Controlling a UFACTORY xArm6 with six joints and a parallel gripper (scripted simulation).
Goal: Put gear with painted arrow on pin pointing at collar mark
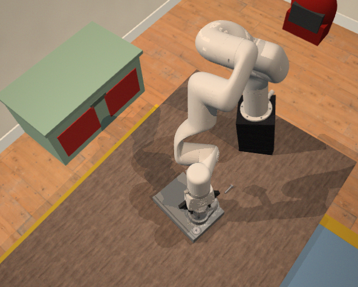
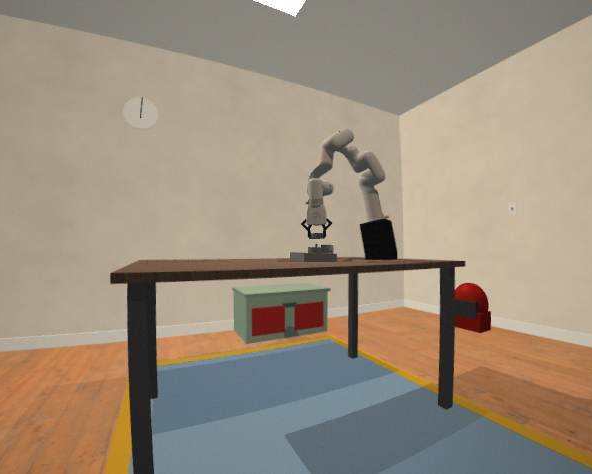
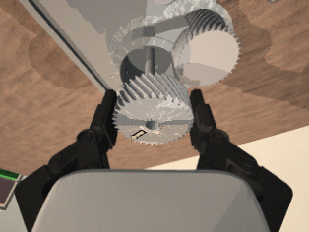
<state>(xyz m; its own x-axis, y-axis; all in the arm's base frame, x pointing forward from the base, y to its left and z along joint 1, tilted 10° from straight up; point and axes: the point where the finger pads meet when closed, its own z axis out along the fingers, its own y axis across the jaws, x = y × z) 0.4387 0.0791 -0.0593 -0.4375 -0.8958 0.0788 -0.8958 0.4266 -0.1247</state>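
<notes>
My hand is right at the grey gear. From my hand the other things lie so: bolt: 18 cm behind, 12 cm below, 1 cm to the left; then disc: 9 cm below, 6 cm to the right, 4 cm behind.
</notes>
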